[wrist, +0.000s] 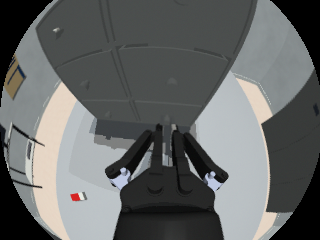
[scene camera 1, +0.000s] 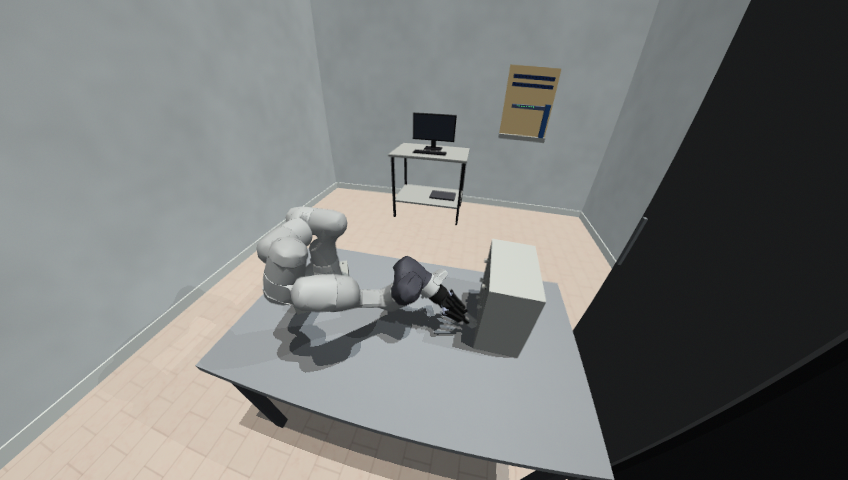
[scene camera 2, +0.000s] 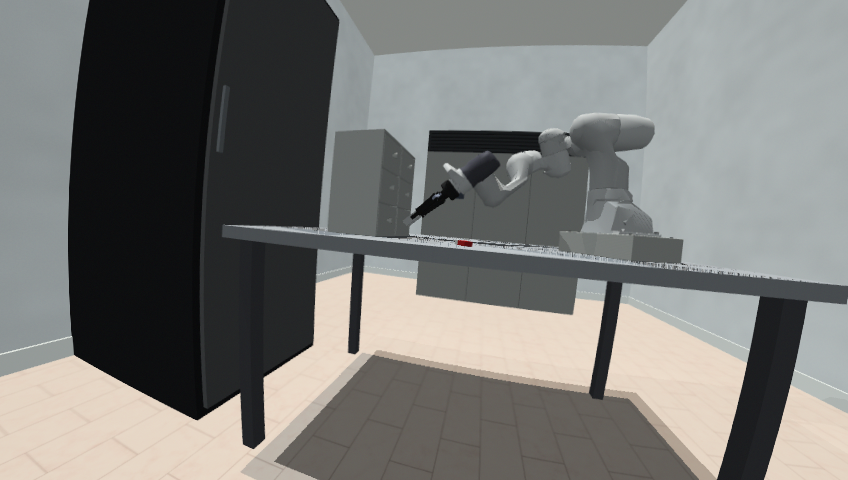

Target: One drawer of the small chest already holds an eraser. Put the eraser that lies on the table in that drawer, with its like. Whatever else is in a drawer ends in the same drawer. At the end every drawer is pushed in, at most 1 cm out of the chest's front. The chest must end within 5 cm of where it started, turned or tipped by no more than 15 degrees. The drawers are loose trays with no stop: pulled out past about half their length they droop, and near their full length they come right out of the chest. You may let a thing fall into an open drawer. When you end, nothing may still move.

In view: my gripper (scene camera 2: 406, 223) and a grey chest (scene camera 2: 357, 165).
My gripper shows as well in the wrist view (wrist: 166, 120).
